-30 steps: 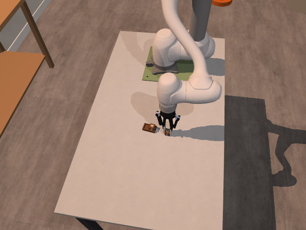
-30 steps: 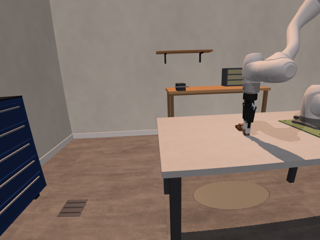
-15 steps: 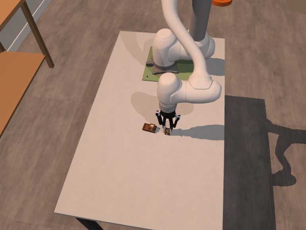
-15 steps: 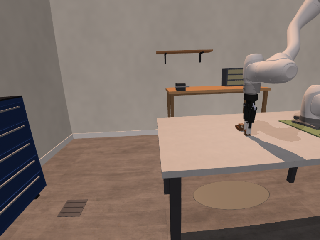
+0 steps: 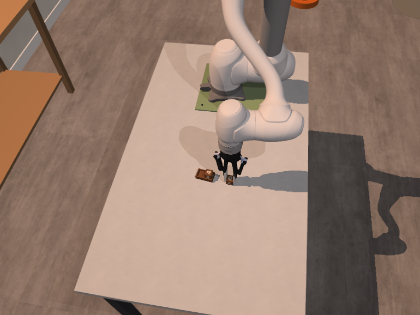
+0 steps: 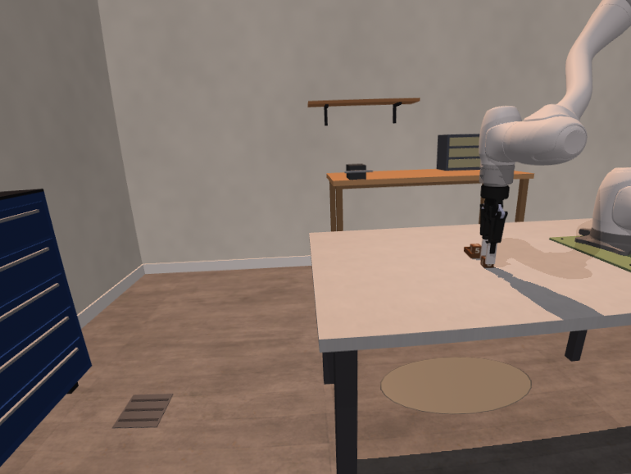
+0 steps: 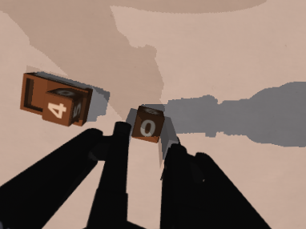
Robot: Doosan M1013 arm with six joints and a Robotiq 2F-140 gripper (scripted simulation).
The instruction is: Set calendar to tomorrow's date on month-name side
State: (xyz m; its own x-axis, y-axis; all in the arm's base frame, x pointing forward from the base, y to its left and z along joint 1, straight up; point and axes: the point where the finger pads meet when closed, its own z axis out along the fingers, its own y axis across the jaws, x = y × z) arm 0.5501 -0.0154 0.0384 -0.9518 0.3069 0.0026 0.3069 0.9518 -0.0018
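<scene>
My hand is 3 cm above the brown digit cube. From my hand the other things lie so: tray 10 cm to the right, 4 cm below, 4 cm behind.
</scene>
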